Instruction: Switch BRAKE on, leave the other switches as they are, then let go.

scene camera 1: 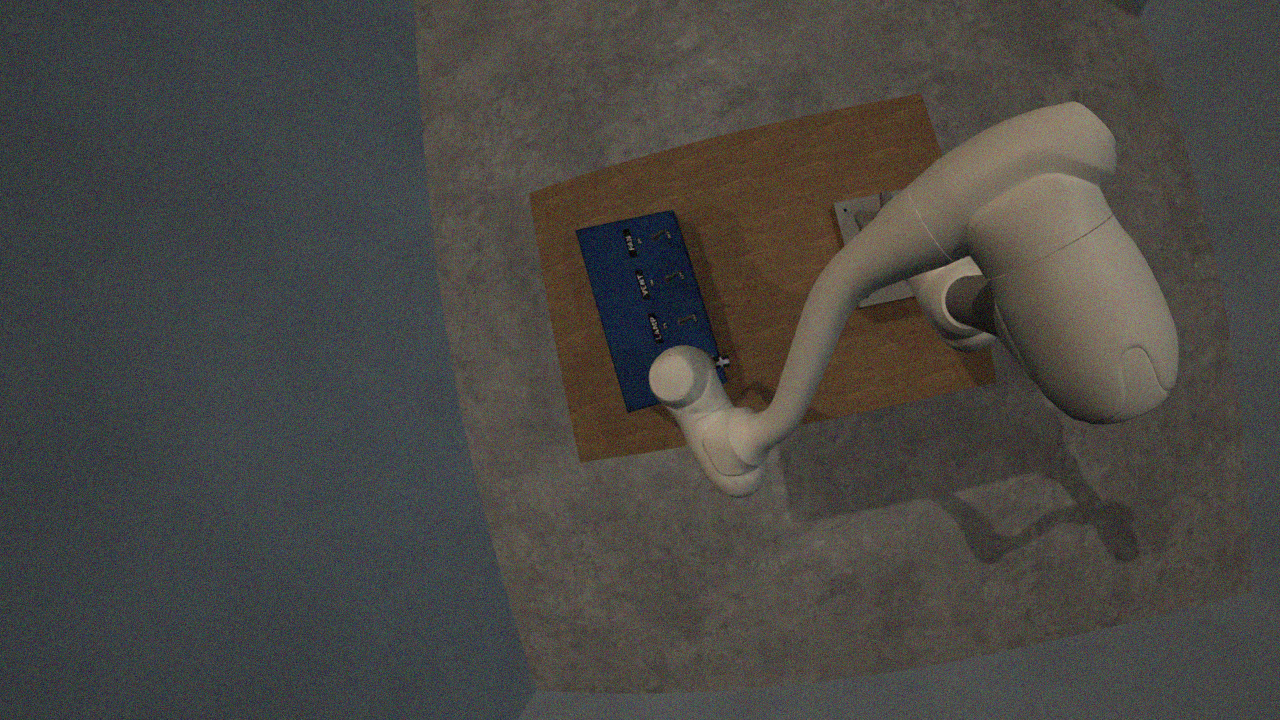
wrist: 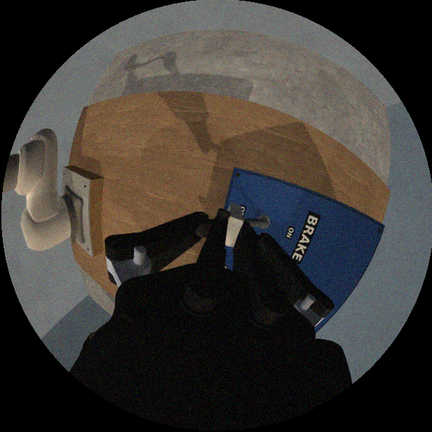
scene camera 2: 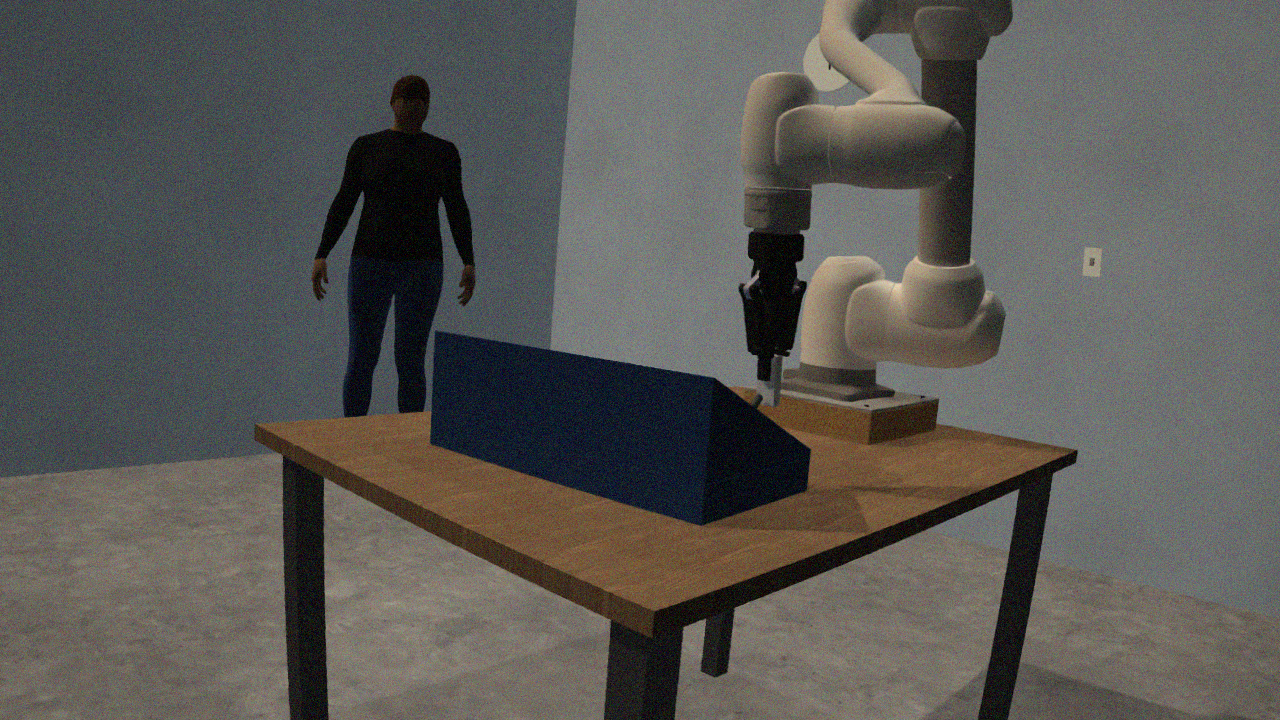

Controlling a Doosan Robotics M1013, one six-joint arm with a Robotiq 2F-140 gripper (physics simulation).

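Frame: origin at the arm's base, x ahead, y left, z up, level; centimetres.
Where they show: gripper, fingertip midpoint: (scene camera 2: 767, 404); arm's base, link origin: (scene camera 2: 835, 392).
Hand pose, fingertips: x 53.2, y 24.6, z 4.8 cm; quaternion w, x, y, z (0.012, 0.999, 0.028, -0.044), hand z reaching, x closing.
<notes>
Things, the pixels of their top centre, and the offset from my fingertips. Level surfaces: height alone.
- grey BRAKE lever, top centre: (scene camera 2: 753, 394) dx +3.3, dy +0.0, dz +1.6 cm
- LAMP lever, top centre: (scene camera 1: 685, 318) dx +5.0, dy -11.9, dz +1.6 cm
- VENT lever, top centre: (scene camera 1: 671, 274) dx +6.7, dy -23.7, dz +1.6 cm
- FAN lever, top centre: (scene camera 1: 658, 232) dx +8.4, dy -35.6, dz +1.6 cm
- wooden table, surface height: dz -11.4 cm
The blue sloped switch box (scene camera 1: 613, 304) (scene camera 2: 572, 416) (wrist: 345, 250) stands on the table. In the wrist view the BRAKE label (wrist: 306, 237) and its ON mark (wrist: 290, 232) show; the other mark is partly hidden by a fingertip. The grey BRAKE lever (wrist: 260, 221) (scene camera 2: 755, 400) stands out between the marks; its exact position is hard to tell. My gripper (wrist: 231, 213) (scene camera 2: 768, 389) points down, shut with nothing between its fingers. Its tips are right beside the lever, on the side away from ON; contact is unclear. The LAMP lever (scene camera 1: 686, 319), VENT lever (scene camera 1: 674, 276) and FAN lever (scene camera 1: 661, 234) stand in a row.
The wooden table (scene camera 1: 760, 179) (scene camera 2: 537, 528) (wrist: 150, 130) carries the box and the arm's base plate (scene camera 2: 904, 402) (wrist: 94, 220). The arm (scene camera 1: 805, 358) reaches over the table and hides the box's BRAKE end from above. A person (scene camera 2: 398, 197) stands beyond the table.
</notes>
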